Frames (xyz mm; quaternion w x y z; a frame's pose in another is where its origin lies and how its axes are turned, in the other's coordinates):
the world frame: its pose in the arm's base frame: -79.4 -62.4 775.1 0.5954 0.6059 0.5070 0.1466
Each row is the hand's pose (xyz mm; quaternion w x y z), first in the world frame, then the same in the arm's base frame.
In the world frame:
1: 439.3 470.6 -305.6 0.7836 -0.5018 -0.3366 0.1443
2: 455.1 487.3 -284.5 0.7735 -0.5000 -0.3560 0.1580
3: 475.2 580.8 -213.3 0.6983 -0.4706 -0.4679 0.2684
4: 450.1 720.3 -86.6 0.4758 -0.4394 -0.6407 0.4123
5: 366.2 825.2 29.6 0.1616 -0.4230 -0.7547 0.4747
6: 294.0 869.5 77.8 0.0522 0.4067 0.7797 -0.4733
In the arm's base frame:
1: 83.4 564.1 1073.2 0.9200 0.2985 0.0359 0.2512
2: 114.2 568.2 1075.8 0.9207 0.3032 0.0112 0.2452
3: 219.9 564.1 1130.9 0.8987 0.3475 -0.1561 0.2172
4: 369.1 502.8 1231.5 0.8139 0.3296 -0.4544 0.1498
5: 468.8 393.5 1329.7 0.6655 0.1974 -0.7170 0.0635
6: 494.0 318.8 1387.0 0.5412 0.0805 -0.8370 0.0079

